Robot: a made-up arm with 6 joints.
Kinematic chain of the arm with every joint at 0, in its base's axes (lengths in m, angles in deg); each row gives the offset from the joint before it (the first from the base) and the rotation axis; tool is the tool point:
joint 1: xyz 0 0 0.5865 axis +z
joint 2: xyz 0.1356 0 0 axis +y
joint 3: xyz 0 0 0.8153 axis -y
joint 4: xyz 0 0 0.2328 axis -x
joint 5: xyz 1.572 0 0 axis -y
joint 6: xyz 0.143 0 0 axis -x
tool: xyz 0 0 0
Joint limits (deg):
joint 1: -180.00..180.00
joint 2: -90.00..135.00
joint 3: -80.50..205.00
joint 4: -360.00..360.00
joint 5: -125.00..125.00
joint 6: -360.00..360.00
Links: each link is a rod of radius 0.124 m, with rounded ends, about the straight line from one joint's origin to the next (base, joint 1, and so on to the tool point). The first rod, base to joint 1, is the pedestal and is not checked.
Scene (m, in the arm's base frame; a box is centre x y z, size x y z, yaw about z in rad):
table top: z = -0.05
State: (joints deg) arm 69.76 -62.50 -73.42 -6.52 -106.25 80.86
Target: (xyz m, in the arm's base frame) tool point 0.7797 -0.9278 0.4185
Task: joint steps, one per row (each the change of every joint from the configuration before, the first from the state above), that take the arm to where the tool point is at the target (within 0.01 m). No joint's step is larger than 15 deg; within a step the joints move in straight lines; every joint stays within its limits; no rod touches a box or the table.
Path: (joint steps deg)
1: -14.85 6.31 2.54 1.81 2.12 0.00
2: -14.84 6.31 2.54 1.82 2.11 0.00
3: -14.85 6.31 2.53 1.81 2.12 0.00
4: -14.85 6.30 2.54 1.81 2.11 0.00
5: -14.85 6.31 2.54 1.82 2.12 0.00
6: -14.84 6.31 2.54 1.81 2.11 0.00
7: -14.85 6.31 2.54 1.82 2.12 0.00
8: -14.85 6.31 2.53 1.81 2.11 0.00

